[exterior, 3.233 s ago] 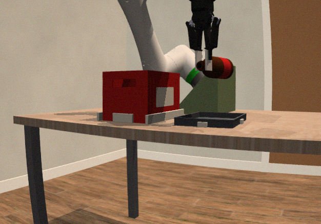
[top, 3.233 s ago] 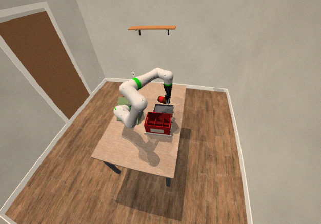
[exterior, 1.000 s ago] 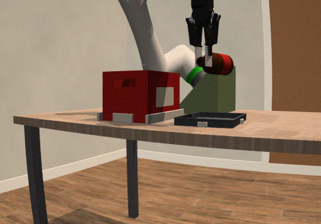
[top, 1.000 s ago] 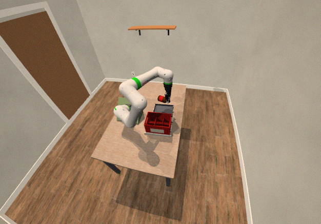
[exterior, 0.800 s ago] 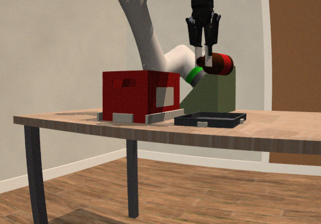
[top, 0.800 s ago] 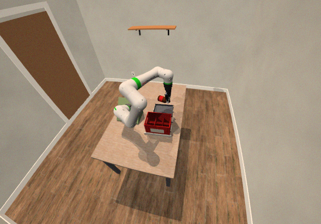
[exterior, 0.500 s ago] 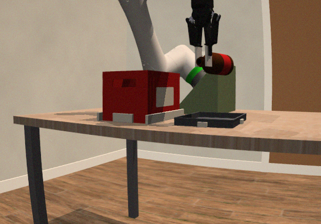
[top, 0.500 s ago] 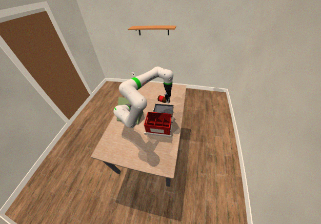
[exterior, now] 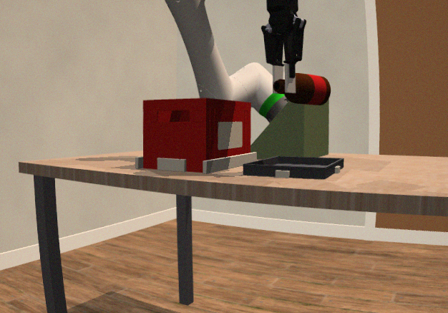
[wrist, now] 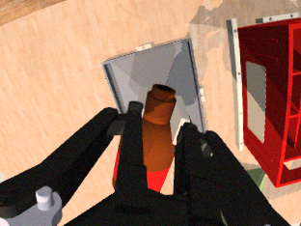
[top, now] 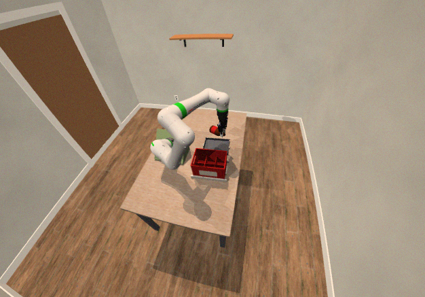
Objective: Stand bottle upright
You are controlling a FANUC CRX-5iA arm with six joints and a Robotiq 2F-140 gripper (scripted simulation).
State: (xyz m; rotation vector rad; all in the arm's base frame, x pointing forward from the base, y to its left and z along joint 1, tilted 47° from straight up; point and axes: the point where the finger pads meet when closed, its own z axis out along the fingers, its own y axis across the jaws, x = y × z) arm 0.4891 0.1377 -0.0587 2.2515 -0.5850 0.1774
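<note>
Right now the brown bottle is 5 cm behind my hand, 2 cm to the left of it and 2 cm below it. From my hand the other things lie so: dark tray: 7 cm behind, 2 cm to the left, 21 cm below; red crate: 8 cm behind, 26 cm to the right, 14 cm below.
</note>
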